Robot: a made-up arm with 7 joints.
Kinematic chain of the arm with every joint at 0, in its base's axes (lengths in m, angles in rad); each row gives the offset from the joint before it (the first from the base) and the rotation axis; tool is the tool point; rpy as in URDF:
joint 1: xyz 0 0 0.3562 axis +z
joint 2: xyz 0 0 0 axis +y
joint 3: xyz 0 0 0.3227 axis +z
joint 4: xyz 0.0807 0 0 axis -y
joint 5: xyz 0.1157 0 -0.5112 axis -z
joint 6: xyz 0 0 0 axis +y
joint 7: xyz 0.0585 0 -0.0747 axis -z
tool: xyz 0 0 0 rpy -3.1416 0 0
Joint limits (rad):
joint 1: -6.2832..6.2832
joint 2: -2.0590..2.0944
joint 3: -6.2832..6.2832
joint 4: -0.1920..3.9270
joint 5: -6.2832..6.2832
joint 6: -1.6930..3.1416
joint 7: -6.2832..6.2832
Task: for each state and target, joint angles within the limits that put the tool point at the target. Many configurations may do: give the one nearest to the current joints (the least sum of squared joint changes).
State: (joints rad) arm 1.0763 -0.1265 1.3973 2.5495 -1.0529 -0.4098 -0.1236
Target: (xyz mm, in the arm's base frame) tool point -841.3 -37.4 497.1
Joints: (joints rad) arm 0.7096 -1.0110 1.8566 1.8858 -1.1676 -0.4040 -0.1236
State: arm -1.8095 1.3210 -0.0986 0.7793 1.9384 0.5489 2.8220
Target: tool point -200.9 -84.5 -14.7
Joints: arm -1.6921 0.7136 -0.4416 0.3358 1.9777 0.2844 2.8220
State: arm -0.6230 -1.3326 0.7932 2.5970 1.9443 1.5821 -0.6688
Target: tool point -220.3 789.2 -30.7
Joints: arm -1.0566 -2.0590 0.9916 2.7106 1.8943 1.7892 -0.6688
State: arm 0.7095 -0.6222 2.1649 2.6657 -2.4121 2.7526 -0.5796
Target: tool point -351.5 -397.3 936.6
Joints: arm 0.8502 -0.8065 2.1516 3.0125 -2.4189 3.0193 -0.5796
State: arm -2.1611 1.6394 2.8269 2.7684 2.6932 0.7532 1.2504
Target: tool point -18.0 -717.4 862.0
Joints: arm -1.9884 1.6339 2.6868 1.9284 2.7041 0.5026 1.2504
